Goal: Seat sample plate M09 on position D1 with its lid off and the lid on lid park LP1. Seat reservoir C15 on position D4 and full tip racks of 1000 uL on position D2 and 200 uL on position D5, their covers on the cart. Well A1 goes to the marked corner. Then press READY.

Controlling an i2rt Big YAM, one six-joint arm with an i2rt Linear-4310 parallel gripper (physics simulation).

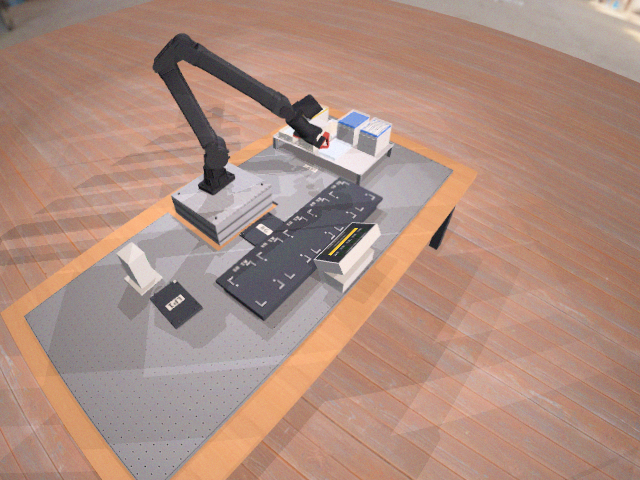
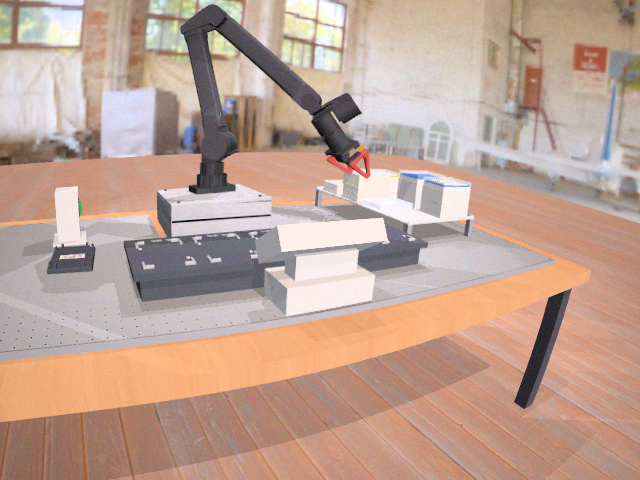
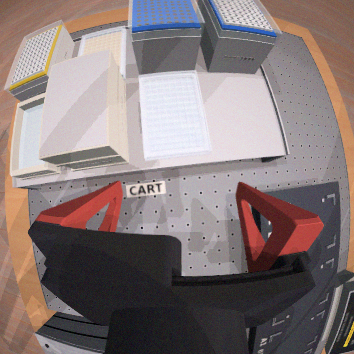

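My gripper [image 1: 324, 141] [image 2: 359, 173] [image 3: 178, 187] is open and empty, above and in front of the cart [image 1: 355, 166] [image 3: 245, 115]. A clear lidded plate [image 1: 337, 149] [image 2: 386, 203] [image 3: 174, 115] lies on the cart, beyond the fingers. Behind it stand a solid-blue-topped tip rack [image 1: 354, 119] [image 3: 165, 15] and a blue-edged rack with a white dotted top [image 1: 374, 136] [image 3: 242, 15]. A yellow-edged tip rack [image 3: 37, 57] and an open tray with pale blue inside [image 3: 31, 120] are at the left. The dark deck [image 1: 289, 258] [image 2: 196, 284] and LP1 pad [image 1: 186, 311] bear no labware. No M09 or C15 label is readable.
A tall beige box [image 2: 369, 186] [image 3: 80, 110] stands left of the clear plate; a pale plate [image 3: 105, 45] is behind it. A tilted display [image 1: 346, 242] [image 2: 330, 235] stands at the deck's front side. A white post [image 1: 136, 266] [image 2: 67, 214] with a green button [image 2: 80, 207] stands beside LP1.
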